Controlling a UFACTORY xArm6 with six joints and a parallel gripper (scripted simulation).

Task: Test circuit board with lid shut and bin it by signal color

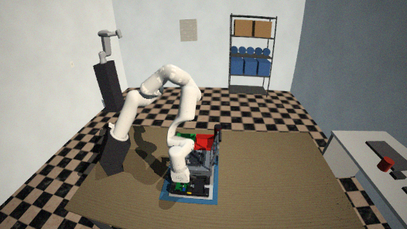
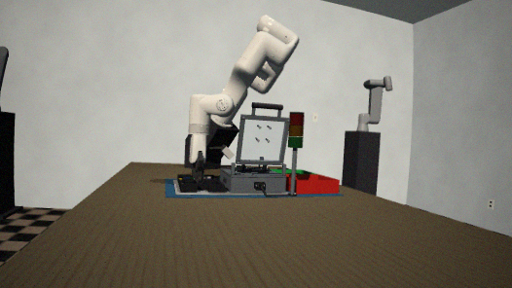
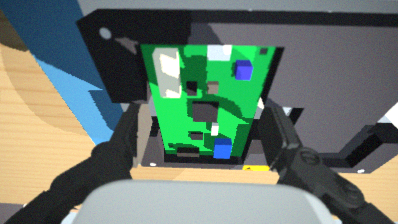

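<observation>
The green circuit board lies right at my hand. The rest, counted from my hand: tester plate 18 cm to the left, 6 cm ahead, 5 cm above; then black latch hook 23 cm to the left, 6 cm above, 1 cm behind; then tester lid 18 cm ahead, 17 cm to the left, 16 cm above.
</observation>
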